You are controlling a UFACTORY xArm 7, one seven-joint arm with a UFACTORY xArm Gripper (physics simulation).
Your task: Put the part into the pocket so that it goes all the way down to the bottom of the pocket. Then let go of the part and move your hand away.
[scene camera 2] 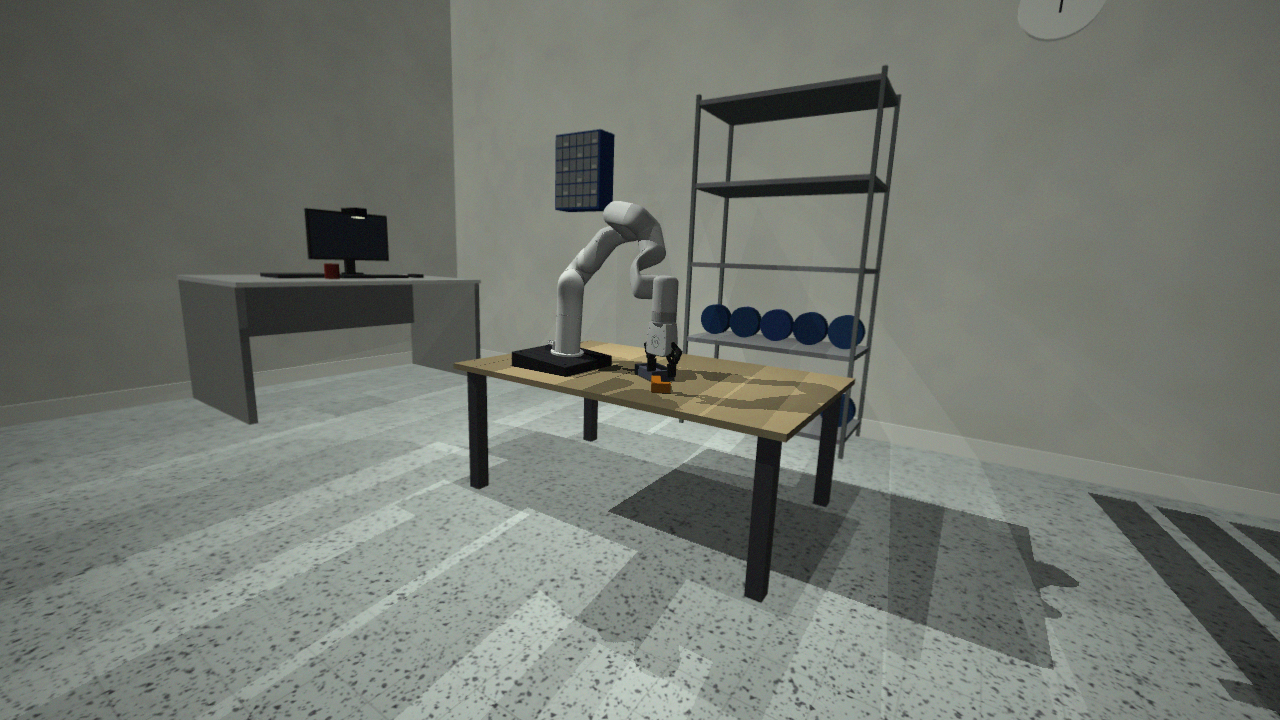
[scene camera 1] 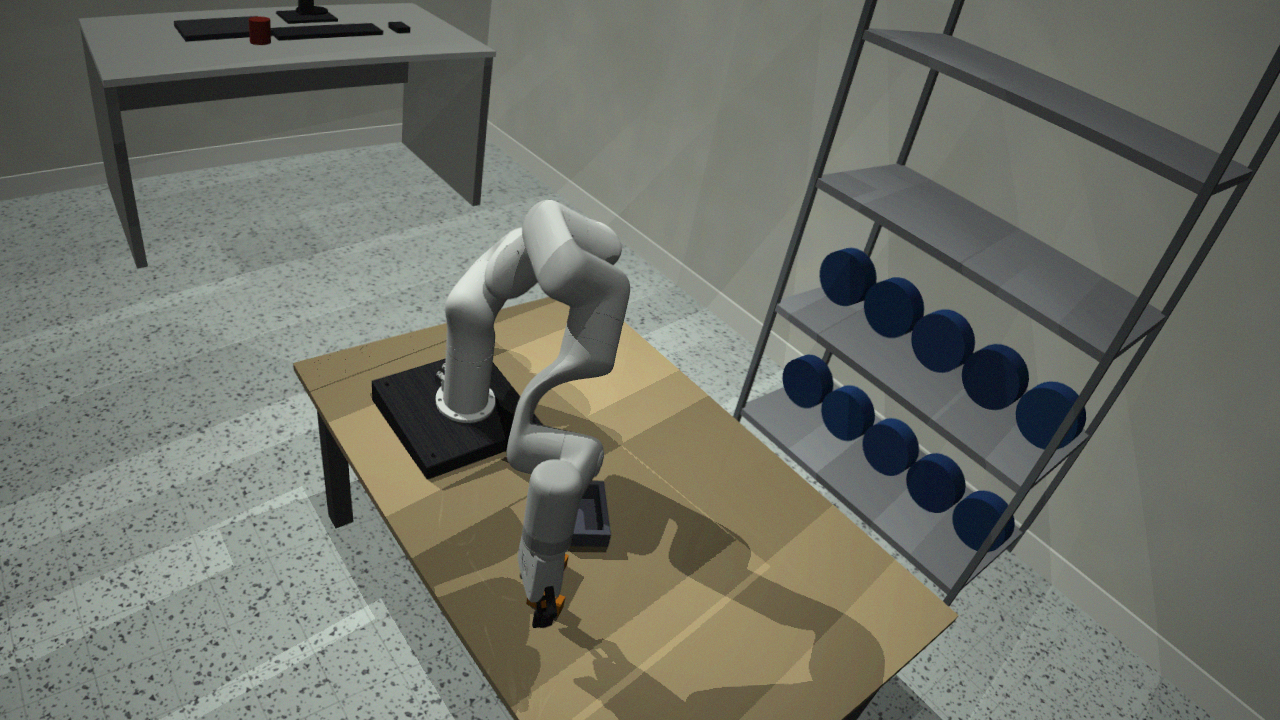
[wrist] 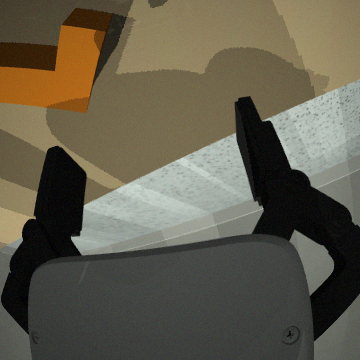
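Note:
The orange part lies on the wooden table, outside the pocket. In the wrist view it shows an L-shaped corner at the upper left, cut off by the left edge. My gripper is open and empty. It is above the table, with the part off to one side of the fingers; in scene camera 1 it hides much of the part. The dark grey block with the pocket stands on the table, partly hidden by the arm in scene camera 1. The visible pocket recess holds no orange.
The wooden table has its edge close to the gripper; floor shows past it in the wrist view. The arm's black base plate stands behind the block. A shelf rack with blue discs stands beyond the table.

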